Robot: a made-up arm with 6 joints.
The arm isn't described. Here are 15 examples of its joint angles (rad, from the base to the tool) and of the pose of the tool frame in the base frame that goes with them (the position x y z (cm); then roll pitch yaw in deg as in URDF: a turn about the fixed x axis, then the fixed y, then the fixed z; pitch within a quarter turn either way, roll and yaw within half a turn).
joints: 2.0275 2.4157 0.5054 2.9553 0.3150 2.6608
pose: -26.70 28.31 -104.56 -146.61 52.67 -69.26
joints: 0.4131 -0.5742 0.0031 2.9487 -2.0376 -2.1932
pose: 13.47 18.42 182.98 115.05 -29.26 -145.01
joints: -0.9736 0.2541 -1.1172 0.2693 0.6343 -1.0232
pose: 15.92 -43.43 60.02 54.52 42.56 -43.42
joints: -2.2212 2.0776 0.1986 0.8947 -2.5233 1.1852
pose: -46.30 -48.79 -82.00 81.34 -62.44 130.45
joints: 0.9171 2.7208 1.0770 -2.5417 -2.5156 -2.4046
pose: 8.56 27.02 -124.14 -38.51 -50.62 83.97
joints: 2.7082 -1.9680 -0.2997 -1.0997 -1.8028 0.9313
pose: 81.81 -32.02 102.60 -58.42 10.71 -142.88
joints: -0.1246 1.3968 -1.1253 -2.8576 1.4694 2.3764
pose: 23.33 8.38 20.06 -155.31 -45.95 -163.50
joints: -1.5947 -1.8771 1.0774 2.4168 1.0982 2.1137
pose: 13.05 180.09 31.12 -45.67 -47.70 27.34
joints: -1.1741 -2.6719 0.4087 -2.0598 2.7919 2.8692
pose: -45.57 122.99 -19.25 77.97 -5.93 -84.97
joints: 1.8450 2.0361 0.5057 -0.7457 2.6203 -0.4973
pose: -14.04 81.61 -80.06 31.82 -61.79 60.08
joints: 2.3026 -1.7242 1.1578 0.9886 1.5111 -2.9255
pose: 127.31 -132.14 49.95 -82.75 31.01 -124.68
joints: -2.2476 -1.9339 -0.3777 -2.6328 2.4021 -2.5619
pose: 60.41 58.90 104.99 -33.83 48.36 -158.39
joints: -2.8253 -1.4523 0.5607 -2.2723 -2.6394 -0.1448
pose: 122.02 32.00 146.39 -51.15 67.69 -86.27
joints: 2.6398 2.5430 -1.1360 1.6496 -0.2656 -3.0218
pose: 23.05 -13.69 6.46 -109.99 -28.44 -11.44
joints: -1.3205 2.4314 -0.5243 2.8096 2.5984 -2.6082
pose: 5.15 24.45 -41.94 -55.15 -39.68 -63.02
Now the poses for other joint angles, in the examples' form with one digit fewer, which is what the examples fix.
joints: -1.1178 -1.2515 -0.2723 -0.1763 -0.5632 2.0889
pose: -28.5 32.2 153.9 -113.5 -24.1 -58.2
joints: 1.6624 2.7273 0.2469 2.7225 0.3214 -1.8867
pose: -8.1 -28.3 -94.9 128.2 20.8 -92.7
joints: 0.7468 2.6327 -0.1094 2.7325 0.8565 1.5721
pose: -30.7 -13.8 -71.6 -66.7 -22.6 -156.2
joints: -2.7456 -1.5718 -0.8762 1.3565 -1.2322 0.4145
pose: 33.1 16.5 116.6 -72.5 -3.4 135.3
